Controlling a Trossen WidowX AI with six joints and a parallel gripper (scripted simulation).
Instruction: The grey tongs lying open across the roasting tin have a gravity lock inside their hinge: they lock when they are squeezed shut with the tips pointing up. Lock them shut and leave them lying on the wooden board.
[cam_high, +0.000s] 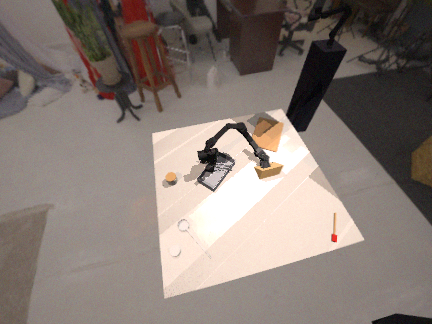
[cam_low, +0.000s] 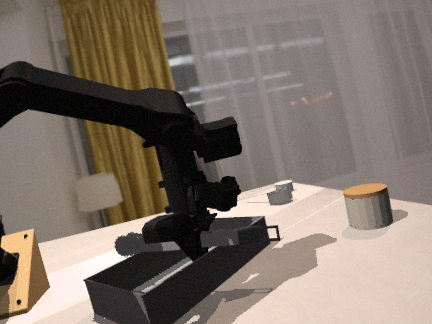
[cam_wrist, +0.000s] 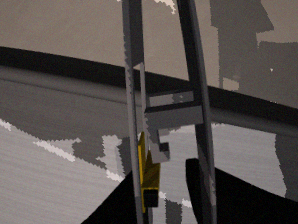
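The roasting tin is 20 mm behind my gripper tip and 40 mm to the left of it. Also, from my gripper tip: white disc 350 mm ahead, 550 mm to the left, 10 mm below; then lid 330 mm ahead, 40 mm to the left; then wooden board 550 mm behind, 270 mm to the right, 20 mm below.
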